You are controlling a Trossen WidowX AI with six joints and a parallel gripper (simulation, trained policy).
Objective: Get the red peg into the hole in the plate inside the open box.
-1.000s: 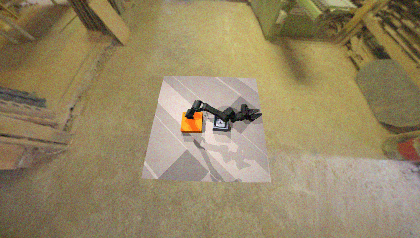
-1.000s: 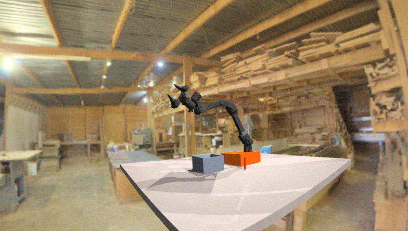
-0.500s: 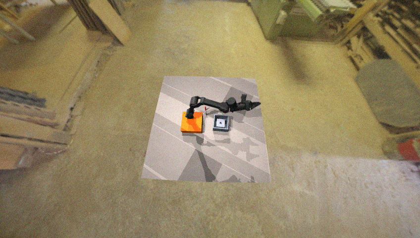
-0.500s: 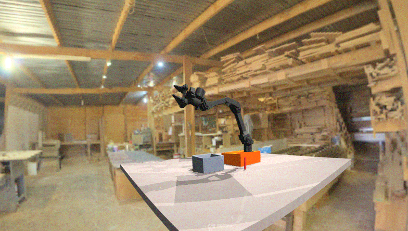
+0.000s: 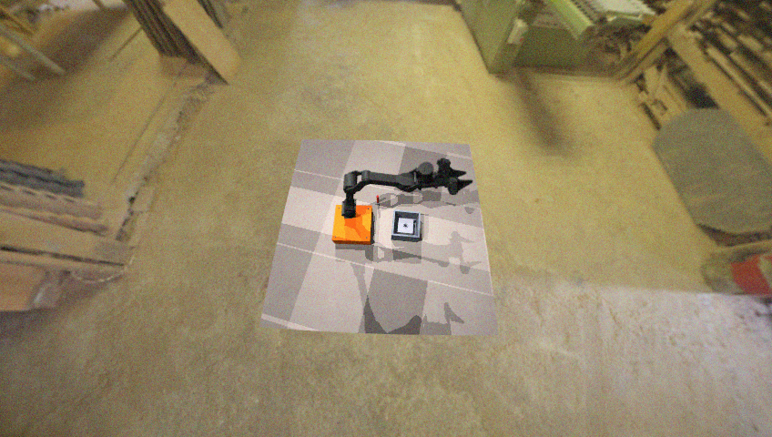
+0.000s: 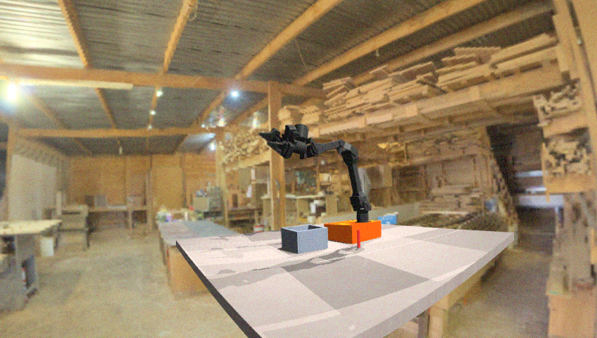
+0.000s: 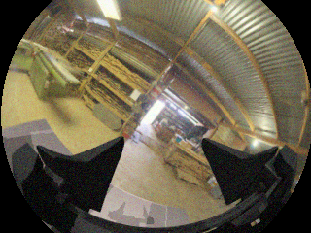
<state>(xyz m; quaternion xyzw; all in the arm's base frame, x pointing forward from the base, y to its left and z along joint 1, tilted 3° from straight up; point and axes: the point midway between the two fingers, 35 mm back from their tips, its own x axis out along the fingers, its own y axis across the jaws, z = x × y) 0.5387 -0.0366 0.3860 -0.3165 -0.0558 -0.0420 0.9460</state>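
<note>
Now: the red peg 45 cm below my gripper tip, 39 cm behind it and 16 cm to the left of it. The rest, counted from my gripper tip: blue-grey box: 46 cm below, 23 cm behind, 4 cm to the right; pale plate: 45 cm below, 23 cm behind, 4 cm to the right.
</note>
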